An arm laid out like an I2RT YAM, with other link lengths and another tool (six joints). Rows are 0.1 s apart.
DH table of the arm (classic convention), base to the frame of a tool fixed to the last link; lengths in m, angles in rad. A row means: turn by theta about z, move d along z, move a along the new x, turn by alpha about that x. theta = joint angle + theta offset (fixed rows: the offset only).
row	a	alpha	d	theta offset
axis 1	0.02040	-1.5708	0.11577	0.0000
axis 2	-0.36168	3.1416	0.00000	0.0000
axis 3	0.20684	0.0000	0.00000	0.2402
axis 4	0.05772	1.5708	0.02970	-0.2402
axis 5	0.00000	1.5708	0.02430	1.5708
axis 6	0.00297	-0.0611	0.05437	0.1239
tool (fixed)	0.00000	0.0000	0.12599	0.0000
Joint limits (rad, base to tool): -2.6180..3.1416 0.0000..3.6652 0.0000..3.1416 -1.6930..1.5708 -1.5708..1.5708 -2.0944..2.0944
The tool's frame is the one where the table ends.
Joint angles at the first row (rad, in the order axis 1, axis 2, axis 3, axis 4, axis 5, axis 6):
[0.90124 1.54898 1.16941 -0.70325 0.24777 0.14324]
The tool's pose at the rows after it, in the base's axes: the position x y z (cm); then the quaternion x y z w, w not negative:
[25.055 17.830 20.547 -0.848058 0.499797 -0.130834 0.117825]
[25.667 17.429 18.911 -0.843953 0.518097 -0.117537 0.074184]
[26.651 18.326 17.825 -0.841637 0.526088 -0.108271 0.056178]
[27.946 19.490 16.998 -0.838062 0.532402 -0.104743 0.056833]
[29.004 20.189 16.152 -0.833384 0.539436 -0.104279 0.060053]
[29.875 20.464 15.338 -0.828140 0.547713 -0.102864 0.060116]
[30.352 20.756 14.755 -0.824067 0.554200 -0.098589 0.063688]
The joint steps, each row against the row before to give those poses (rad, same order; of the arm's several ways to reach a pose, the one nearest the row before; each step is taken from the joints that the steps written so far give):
[-0.04845 0.09841 0.03969 -0.08395 -0.01716 0.03625]
[-0.03051 0.07364 0.02669 -0.04423 -0.01030 0.01717]
[-0.00954 0.06905 0.04425 -0.01525 -0.01031 0.01220]
[-0.00800 0.05378 0.03739 0.01601 -0.00686 0.00764]
[-0.00916 0.03738 0.01409 0.02939 -0.00191 0.00763]
[-0.01374 0.03052 0.00765 0.02288 -0.00305 0.00648]
[-0.00840 0.01754 -0.00002 0.02251 -0.00954 0.00800]

